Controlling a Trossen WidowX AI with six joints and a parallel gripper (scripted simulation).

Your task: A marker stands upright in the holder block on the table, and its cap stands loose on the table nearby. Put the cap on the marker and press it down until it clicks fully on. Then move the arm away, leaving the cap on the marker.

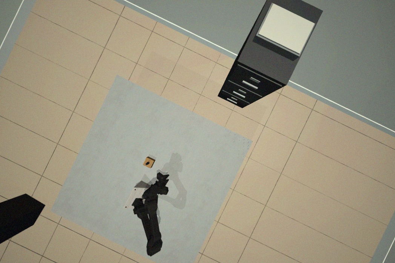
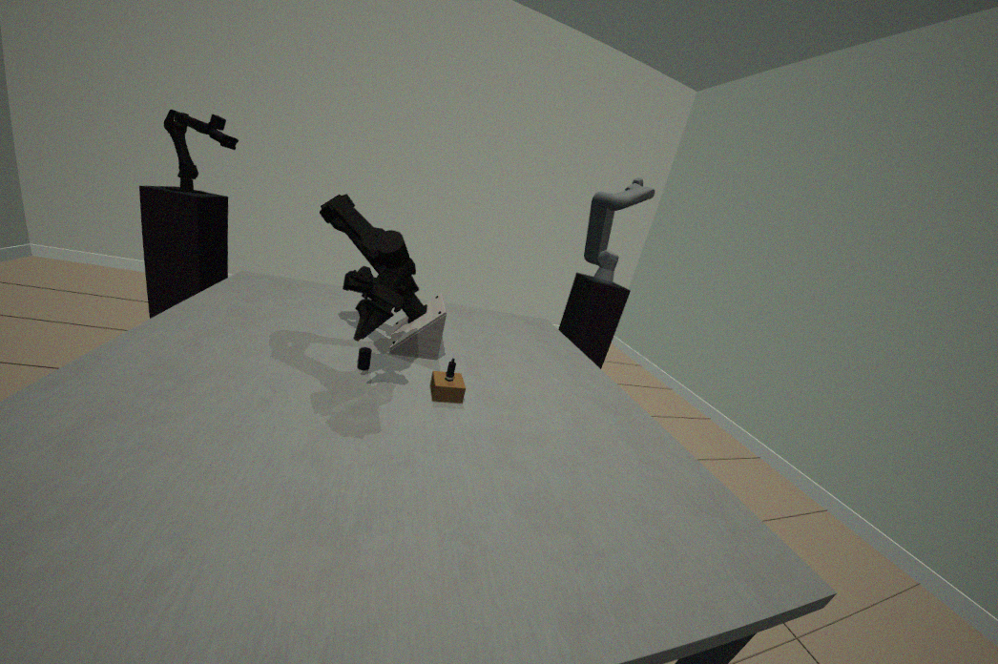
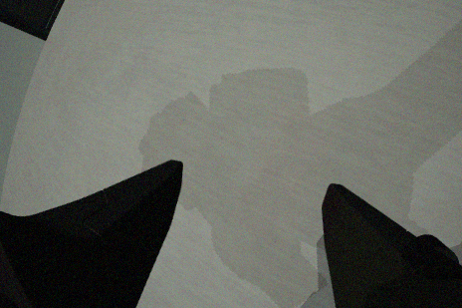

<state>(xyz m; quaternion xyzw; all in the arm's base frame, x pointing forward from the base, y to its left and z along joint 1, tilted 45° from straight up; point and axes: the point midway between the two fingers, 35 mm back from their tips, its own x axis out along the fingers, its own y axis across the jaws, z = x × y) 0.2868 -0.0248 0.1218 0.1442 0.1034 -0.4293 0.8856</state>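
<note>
The marker cap is 9 cm below my gripper tip, 9 cm behind it and 1 cm to the left of it.
</note>
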